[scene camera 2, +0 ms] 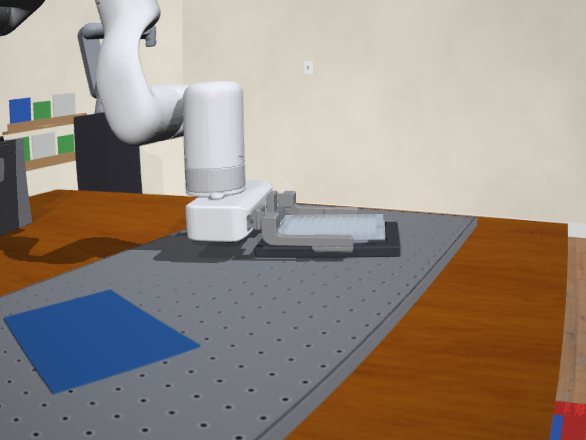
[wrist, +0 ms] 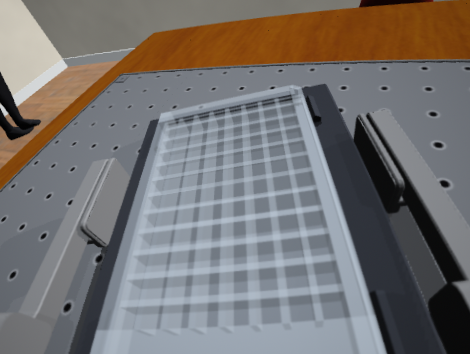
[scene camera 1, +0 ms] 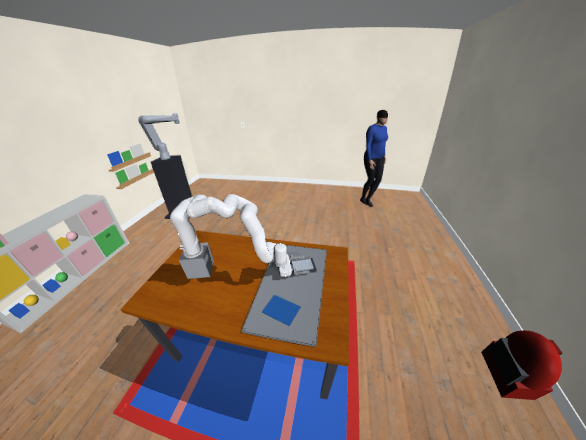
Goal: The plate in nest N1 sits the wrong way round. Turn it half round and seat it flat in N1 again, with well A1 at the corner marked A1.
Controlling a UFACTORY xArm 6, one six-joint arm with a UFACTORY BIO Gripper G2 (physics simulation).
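Note:
The clear plate (scene camera 1: 302,265) (scene camera 2: 332,227) (wrist: 240,190), a grid of square wells, lies level in the dark nest (scene camera 2: 393,240) (wrist: 345,165), which has low walls. I cannot read any A1 marking on the plate or the nest. My gripper (scene camera 1: 304,264) (scene camera 2: 351,226) (wrist: 245,150) reaches in level from the arm's side, one finger along each long side of the plate, and is shut on the plate. In the wrist view the finger pads show on both sides of the nest; where they touch the plate cannot be seen.
The nest stands on a grey perforated board (scene camera 1: 300,295) (scene camera 2: 280,310) (wrist: 410,105) on the wooden table (scene camera 1: 200,305) (scene camera 2: 450,325) (wrist: 280,40). A flat blue square (scene camera 1: 281,310) (scene camera 2: 100,340) lies on the board. A person (scene camera 1: 376,142) stands on the floor beyond the table.

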